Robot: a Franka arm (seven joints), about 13 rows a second.
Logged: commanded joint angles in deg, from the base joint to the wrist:
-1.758 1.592 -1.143 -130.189 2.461 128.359 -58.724
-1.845 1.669 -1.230 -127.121 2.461 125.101 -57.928
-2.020 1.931 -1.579 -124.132 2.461 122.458 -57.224
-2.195 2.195 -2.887 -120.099 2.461 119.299 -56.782
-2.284 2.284 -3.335 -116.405 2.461 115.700 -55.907
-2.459 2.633 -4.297 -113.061 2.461 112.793 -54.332
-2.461 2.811 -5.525 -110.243 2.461 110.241 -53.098
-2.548 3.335 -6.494 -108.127 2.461 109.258 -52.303
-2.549 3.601 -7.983 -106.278 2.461 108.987 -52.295
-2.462 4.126 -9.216 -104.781 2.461 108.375 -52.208
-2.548 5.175 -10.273 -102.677 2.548 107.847 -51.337
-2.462 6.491 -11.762 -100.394 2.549 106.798 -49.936
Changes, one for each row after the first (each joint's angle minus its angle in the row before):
-0.087 0.077 -0.087 3.068 0.000 -3.258 0.796
-0.175 0.262 -0.349 2.989 0.000 -2.643 0.704
-0.175 0.264 -1.308 4.033 0.000 -3.159 0.442
-0.089 0.089 -0.448 3.694 0.000 -3.599 0.875
-0.175 0.349 -0.962 3.344 0.000 -2.907 1.575
-0.002 0.178 -1.228 2.818 0.000 -2.552 1.234
-0.087 0.524 -0.969 2.116 0.000 -0.983 0.795
-0.001 0.266 -1.489 1.849 0.000 -0.271 0.008
0.087 0.525 -1.233 1.497 0.000 -0.612 0.087
-0.086 1.049 -1.057 2.104 0.087 -0.528 0.871
0.086 1.316 -1.489 2.283 0.001 -1.049 1.401

